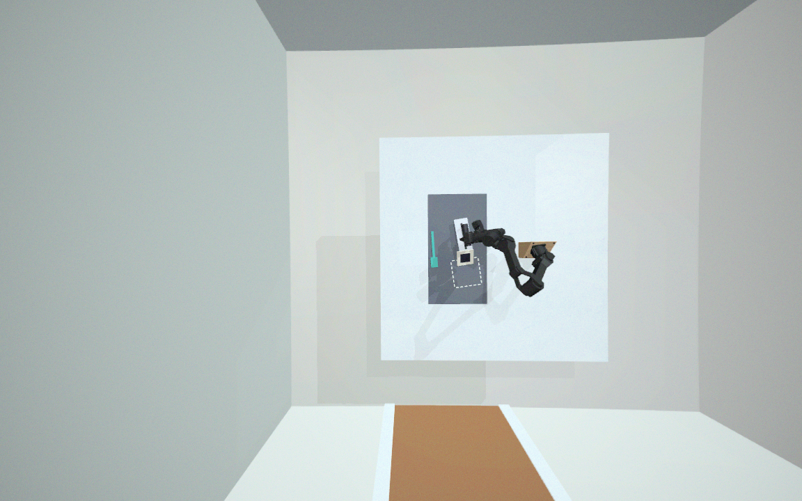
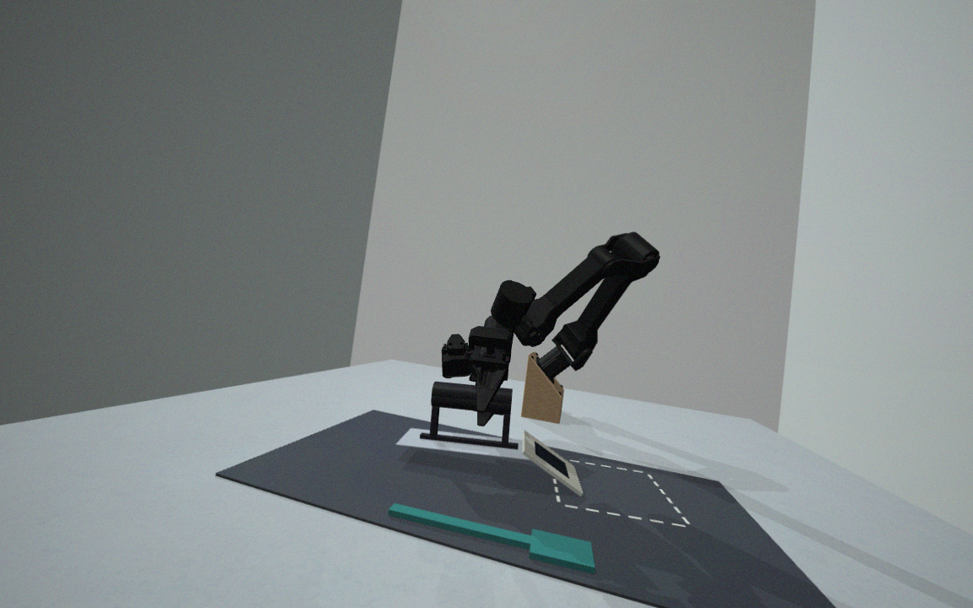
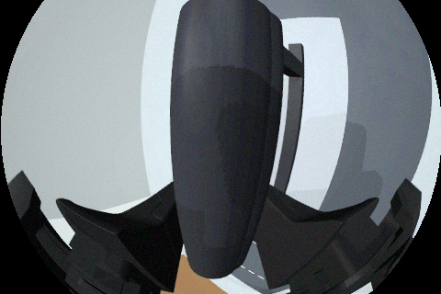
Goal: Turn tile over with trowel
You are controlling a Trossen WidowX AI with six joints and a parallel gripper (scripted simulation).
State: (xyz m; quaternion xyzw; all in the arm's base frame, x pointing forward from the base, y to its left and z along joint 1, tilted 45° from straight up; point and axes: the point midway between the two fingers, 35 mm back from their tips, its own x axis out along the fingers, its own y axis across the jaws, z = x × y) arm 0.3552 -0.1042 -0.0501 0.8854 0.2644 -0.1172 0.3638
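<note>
The cream tile lies 2 cm behind my gripper tip, 11 cm to the left of it and 5 cm below it. The rest, counted from my gripper tip: teal trowel: 15 cm ahead, 6 cm to the left, 7 cm below; dark mat: 1 cm ahead, 5 cm to the left, 9 cm below.
</note>
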